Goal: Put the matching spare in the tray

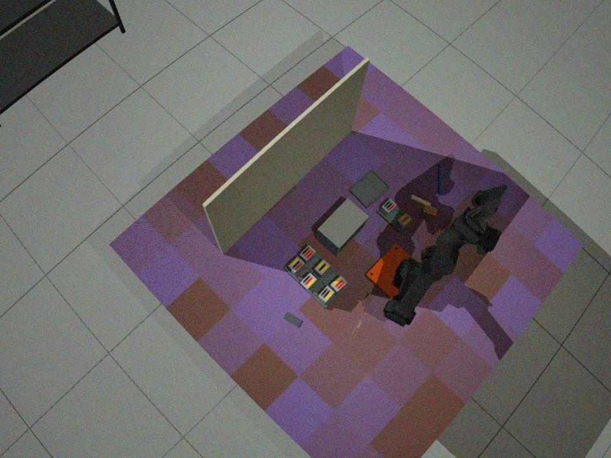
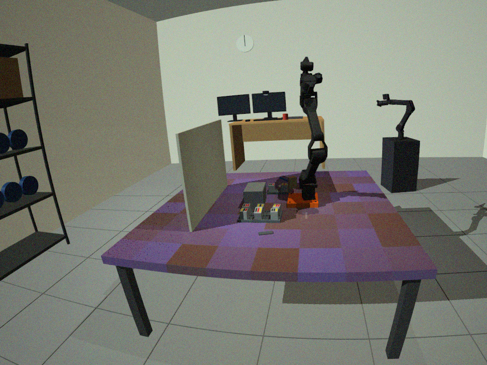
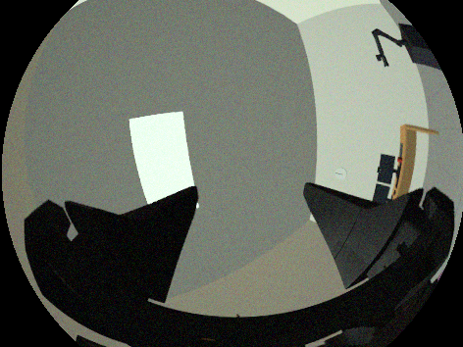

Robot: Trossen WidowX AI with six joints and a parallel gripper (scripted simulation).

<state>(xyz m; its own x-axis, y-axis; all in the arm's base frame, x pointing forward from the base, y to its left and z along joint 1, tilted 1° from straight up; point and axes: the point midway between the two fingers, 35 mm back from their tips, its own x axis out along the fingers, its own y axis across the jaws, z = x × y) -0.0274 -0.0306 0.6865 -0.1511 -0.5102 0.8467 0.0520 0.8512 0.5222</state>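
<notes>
Right now my gripper tip is 28 cm short of the grey spare, 19 cm to the right of it and 70 cm above it. From my gripper tip the other things lie so: tall white board (56 cm ahead, 52 cm below); then mounted unit (31 cm ahead, 4 cm to the left, 69 cm below); then tan block (9 cm ahead, 22 cm to the right, 71 cm below).
</notes>
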